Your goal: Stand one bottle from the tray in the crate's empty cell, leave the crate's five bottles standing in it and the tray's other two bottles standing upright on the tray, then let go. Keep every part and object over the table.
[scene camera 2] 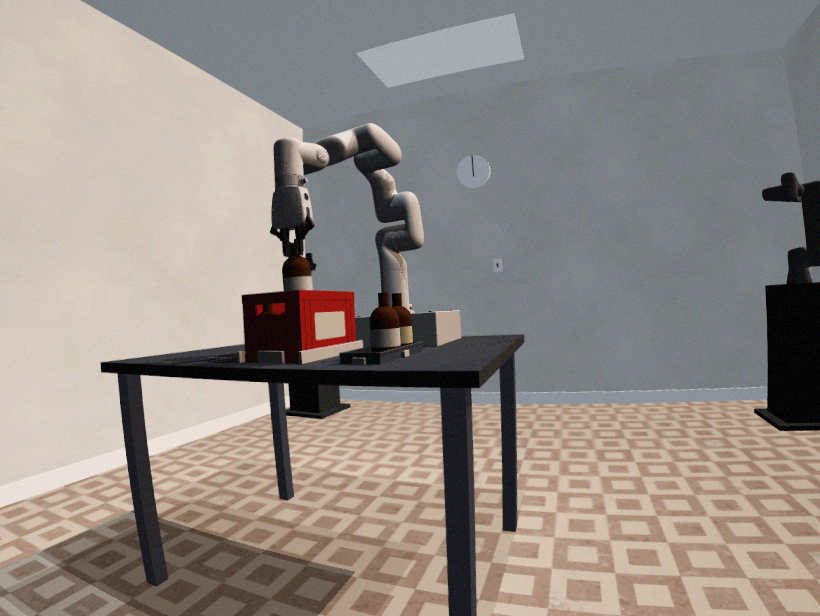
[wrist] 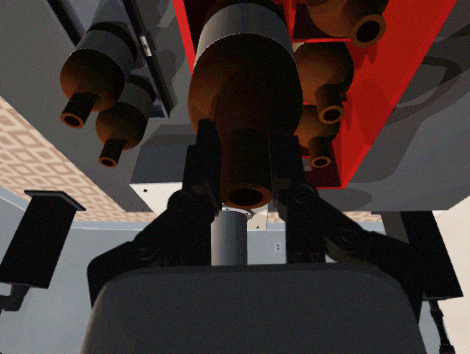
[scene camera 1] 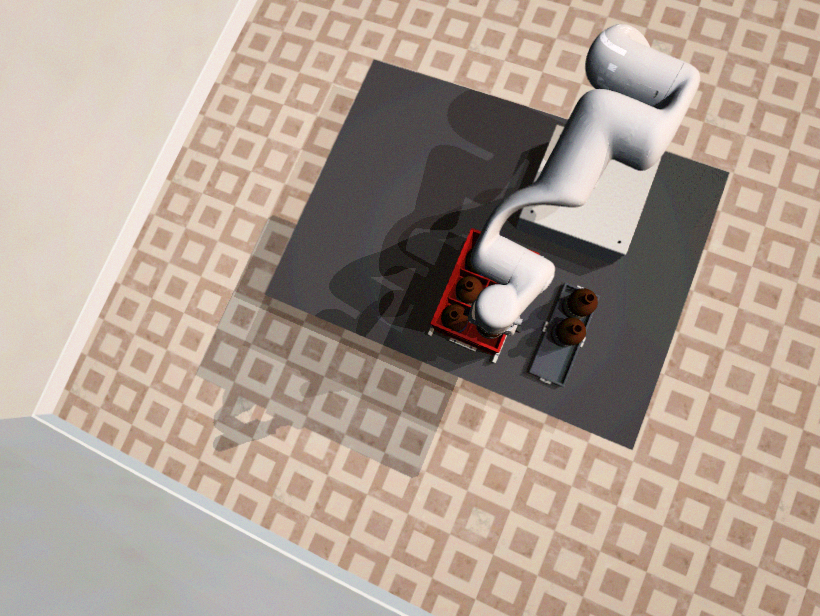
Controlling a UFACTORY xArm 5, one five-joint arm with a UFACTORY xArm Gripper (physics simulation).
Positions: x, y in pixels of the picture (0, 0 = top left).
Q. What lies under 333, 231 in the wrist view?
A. My gripper.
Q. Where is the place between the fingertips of my gripper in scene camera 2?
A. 293, 256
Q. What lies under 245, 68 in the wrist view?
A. A brown bottle.
